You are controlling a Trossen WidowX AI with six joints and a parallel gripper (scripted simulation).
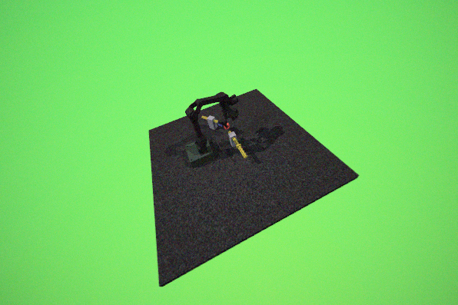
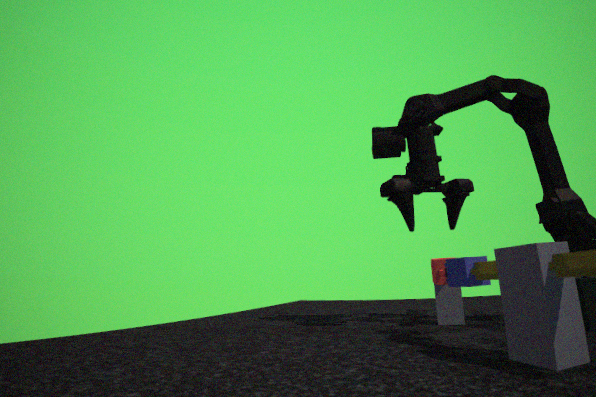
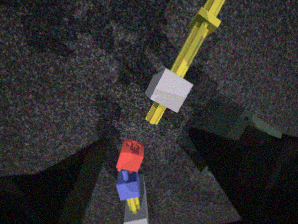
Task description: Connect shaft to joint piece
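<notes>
The red joint piece lies 90 mm to the left of my gripper tip and 80 mm below it.
</notes>
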